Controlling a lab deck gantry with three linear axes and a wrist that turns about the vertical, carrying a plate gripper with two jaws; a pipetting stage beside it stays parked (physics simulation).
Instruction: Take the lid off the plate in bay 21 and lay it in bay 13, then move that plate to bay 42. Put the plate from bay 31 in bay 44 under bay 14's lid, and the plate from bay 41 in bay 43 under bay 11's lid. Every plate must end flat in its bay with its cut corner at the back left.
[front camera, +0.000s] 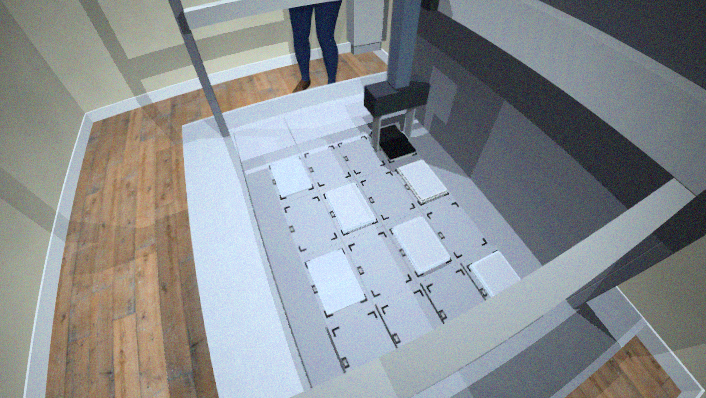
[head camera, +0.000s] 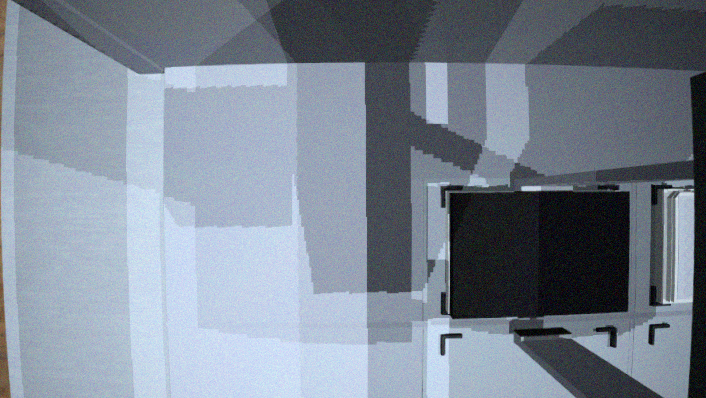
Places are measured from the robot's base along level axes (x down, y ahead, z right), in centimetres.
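Pixels of known places: gripper, fingertip midpoint: (front camera: 390, 142) (head camera: 539, 261); robot's base, link origin: (front camera: 270, 166).
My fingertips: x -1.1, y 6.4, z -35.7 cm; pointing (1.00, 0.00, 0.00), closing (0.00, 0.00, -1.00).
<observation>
Ahead of a thing's pixels: the offset from my fingertips to its top centre. "*": to the spot under its first point.
A black plate {dz -0.6, dx -0.5, dy +0.1 cm} (front camera: 398, 145) (head camera: 500, 255) lies in bay 41 at the back right. My gripper (front camera: 393, 142) (head camera: 545, 260) is open over it, with one jaw along its front side and one along its back side; a gap shows at the front jaw. A pale plate {dz -0.7, dx -0.3, dy +16.4 cm} (front camera: 422, 181) (head camera: 686, 245) lies in bay 42, partly cut off in the head view. A white covered-looking plate {dz -0.7, dx -1.8, dy +49.2 cm} (front camera: 495, 272) lies in bay 44, partly hidden by the frame beam. A flat lid {dz +31.4, dx +0.3, dy +0.1 cm} (front camera: 291, 177) lies in bay 11 and another lid {dz +31.4, dx +0.3, dy +32.8 cm} (front camera: 336, 281) in bay 13. Cut corners are too small to tell.
Pale labware also lies in bay 22 {* dz +20.6, dx -0.3, dy +17.4 cm} (front camera: 351, 207) and bay 33 {* dz +10.4, dx -0.3, dy +33.6 cm} (front camera: 421, 245). Black corner marks outline the bays. A tall wall panel (front camera: 480, 135) stands along the right of the deck, and a pale frame beam (front camera: 550, 285) crosses the front.
</observation>
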